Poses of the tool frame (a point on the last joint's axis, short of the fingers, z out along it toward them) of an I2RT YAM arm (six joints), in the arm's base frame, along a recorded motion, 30 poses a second.
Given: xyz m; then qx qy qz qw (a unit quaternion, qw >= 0).
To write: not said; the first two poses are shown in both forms.
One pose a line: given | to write
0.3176, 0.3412, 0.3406, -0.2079, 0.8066, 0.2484, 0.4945 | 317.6, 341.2, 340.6, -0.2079, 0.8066, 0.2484, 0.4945
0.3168, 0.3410, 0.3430, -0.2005, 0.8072, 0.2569, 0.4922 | 316.8, 341.0, 343.0, -0.2005, 0.8072, 0.2569, 0.4922
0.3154, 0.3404, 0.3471, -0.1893, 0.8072, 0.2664, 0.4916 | 315.4, 340.4, 347.1, -0.1893, 0.8072, 0.2664, 0.4916
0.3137, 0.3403, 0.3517, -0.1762, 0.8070, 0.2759, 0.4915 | 313.7, 340.3, 351.7, -0.1762, 0.8070, 0.2759, 0.4915
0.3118, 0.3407, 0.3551, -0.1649, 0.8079, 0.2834, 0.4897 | 311.8, 340.7, 355.1, -0.1649, 0.8079, 0.2834, 0.4897
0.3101, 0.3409, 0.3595, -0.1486, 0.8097, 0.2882, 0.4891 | 310.1, 340.9, 359.5, -0.1486, 0.8097, 0.2882, 0.4891
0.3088, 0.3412, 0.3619, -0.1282, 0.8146, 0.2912, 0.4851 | 308.8, 341.2, 361.9, -0.1282, 0.8146, 0.2912, 0.4851
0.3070, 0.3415, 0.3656, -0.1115, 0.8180, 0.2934, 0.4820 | 307.0, 341.5, 365.6, -0.1115, 0.8180, 0.2934, 0.4820
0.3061, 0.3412, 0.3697, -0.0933, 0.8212, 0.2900, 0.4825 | 306.1, 341.2, 369.7, -0.0933, 0.8212, 0.2900, 0.4825
